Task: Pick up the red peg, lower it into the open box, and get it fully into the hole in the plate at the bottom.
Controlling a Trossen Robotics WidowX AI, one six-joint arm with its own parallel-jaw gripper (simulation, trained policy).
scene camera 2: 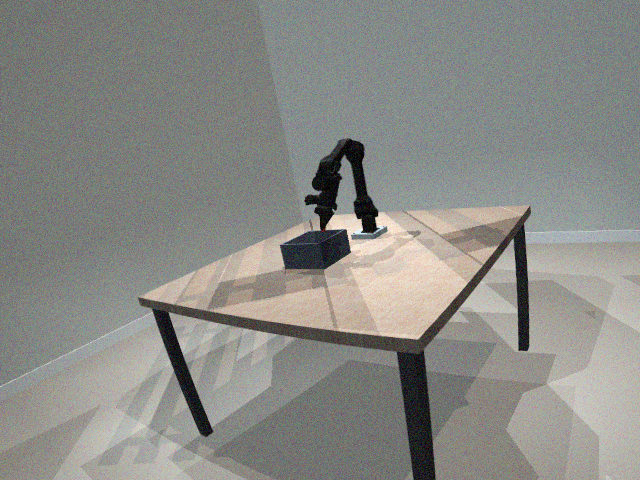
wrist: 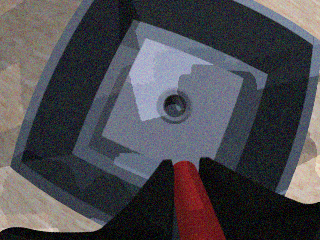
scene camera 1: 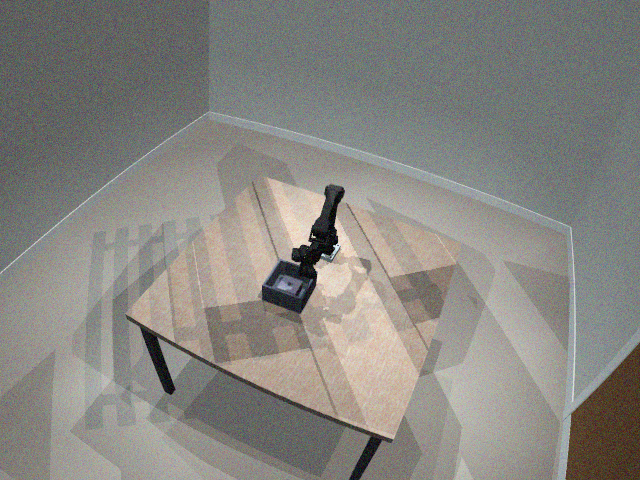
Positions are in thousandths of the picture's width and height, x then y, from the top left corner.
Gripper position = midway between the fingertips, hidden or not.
In view: the gripper (wrist: 580,694), a dark box (scene camera 1: 423,611) and a grey plate (wrist: 505,315).
The dark box shows as well in the wrist view (wrist: 189,623). Scene camera 2 does not show the grey plate, which is hidden by the dark box.
